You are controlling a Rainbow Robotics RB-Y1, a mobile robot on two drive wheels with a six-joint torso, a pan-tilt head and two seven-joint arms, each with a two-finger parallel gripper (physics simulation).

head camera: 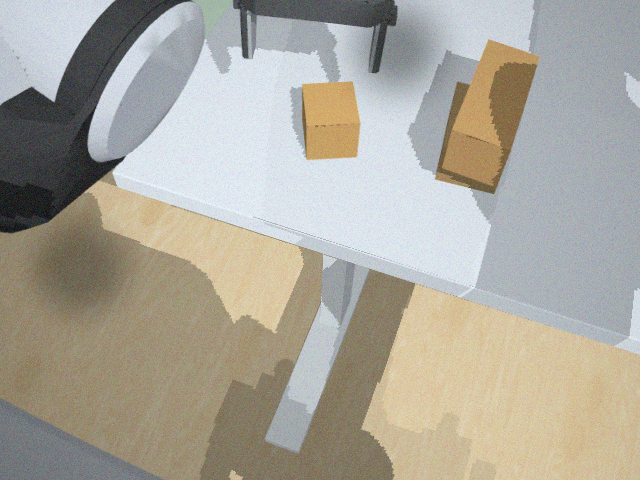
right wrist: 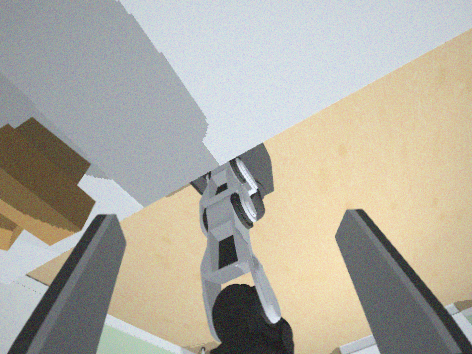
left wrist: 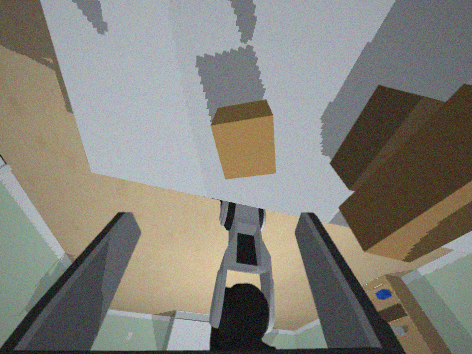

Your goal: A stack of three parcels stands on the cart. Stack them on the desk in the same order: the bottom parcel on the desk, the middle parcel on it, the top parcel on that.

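Frame: origin at the robot's base, x ahead, y left, z up, level; metres.
Seen in the pictures: left gripper, between the fingertips: (head camera: 311, 58) (left wrist: 217, 222); right gripper, between the fingertips: (right wrist: 234, 226).
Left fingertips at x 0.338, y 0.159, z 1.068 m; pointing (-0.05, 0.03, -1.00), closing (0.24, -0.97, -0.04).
Observation:
Offsets run from my left fingertips to a thing's top centre. "pt": to the spot under its first point. Level surfaces: height alone.
A small orange-brown box parcel {0.017 m ahead, 0.014 m right, 0.067 m down} (head camera: 330, 121) (left wrist: 245, 147) sits alone on the white desk {0.117 m down} (head camera: 217, 170) (left wrist: 130, 125) (right wrist: 300, 65). At the right in the head view, a long parcel {0.040 m ahead, 0.163 m right, 0.015 m down} (head camera: 478, 105) (left wrist: 420, 172) lies on a lower parcel {0.050 m ahead, 0.155 m right, 0.067 m down} (head camera: 458, 100) (left wrist: 372, 135), slightly offset. Part of this two-parcel stack {pt 0.034 m ahead, 0.189 m right, 0.035 m down} (right wrist: 47, 185) shows at the left in the right wrist view. My left gripper (head camera: 310, 64) (left wrist: 217, 222) is open and empty, above the desk behind the small parcel in the head view. My right gripper (right wrist: 234, 226) is open and empty, apart from the stack. The cart does not show.
A desk leg (head camera: 305, 382) stands below the front edge in the head view, on a wooden floor {1.067 m down} (head camera: 491, 372) (right wrist: 400, 130). My left arm (head camera: 46, 139) reaches in at the left. A wooden shelf unit (left wrist: 417, 320) with a blue item (left wrist: 383, 294) stands at the lower right.

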